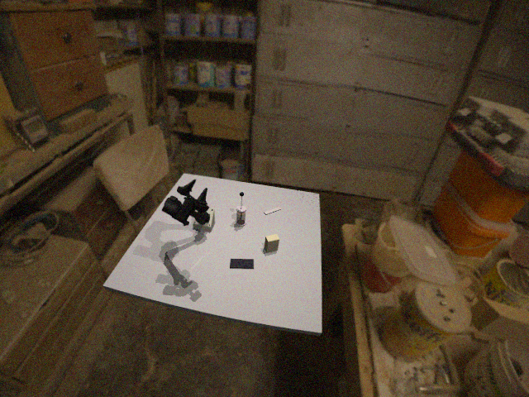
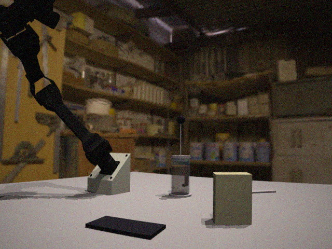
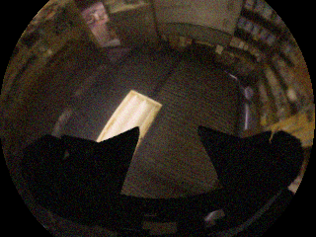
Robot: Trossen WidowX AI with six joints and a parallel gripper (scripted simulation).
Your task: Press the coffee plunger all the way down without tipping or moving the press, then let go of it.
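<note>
Right now my gripper tip is 11 cm short of the glass coffee press, 45 cm to the right of it and 49 cm above it.
</note>
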